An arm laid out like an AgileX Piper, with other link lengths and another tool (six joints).
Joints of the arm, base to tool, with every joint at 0 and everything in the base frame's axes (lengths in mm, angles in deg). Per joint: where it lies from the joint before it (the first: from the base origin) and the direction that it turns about. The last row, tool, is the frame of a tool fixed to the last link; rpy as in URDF.
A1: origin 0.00 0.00 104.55 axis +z
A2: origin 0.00 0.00 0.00 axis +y
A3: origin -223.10 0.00 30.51 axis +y
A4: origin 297.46 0.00 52.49 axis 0.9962 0 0.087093
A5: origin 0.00 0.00 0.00 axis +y
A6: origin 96.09 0.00 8.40 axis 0.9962 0 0.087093
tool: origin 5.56 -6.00 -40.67 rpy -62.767 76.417 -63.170
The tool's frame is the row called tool.
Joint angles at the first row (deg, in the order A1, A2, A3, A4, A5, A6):
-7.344 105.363 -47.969 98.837 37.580 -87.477
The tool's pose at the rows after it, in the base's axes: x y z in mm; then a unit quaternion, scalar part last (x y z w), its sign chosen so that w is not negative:
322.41, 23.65, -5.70, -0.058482, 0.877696, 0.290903, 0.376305
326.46, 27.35, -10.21, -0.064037, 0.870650, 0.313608, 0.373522
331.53, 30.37, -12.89, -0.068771, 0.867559, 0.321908, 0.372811
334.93, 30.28, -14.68, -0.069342, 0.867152, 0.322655, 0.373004
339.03, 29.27, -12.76, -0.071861, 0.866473, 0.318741, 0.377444
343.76, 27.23, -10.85, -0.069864, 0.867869, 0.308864, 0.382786
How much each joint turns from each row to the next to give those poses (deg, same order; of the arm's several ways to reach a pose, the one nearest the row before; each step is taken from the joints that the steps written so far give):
0.000 3.081 -0.892 1.115 2.228 -2.450
0.078 2.516 -1.785 -0.001 2.804 -0.022
0.433 1.729 -1.655 0.061 0.880 -0.002
0.035 0.983 -1.012 -0.001 0.089 0.001
0.001 0.114 -0.816 -0.144 -0.347 0.000
-0.001 0.000 -0.785 0.186 -1.183 -0.001

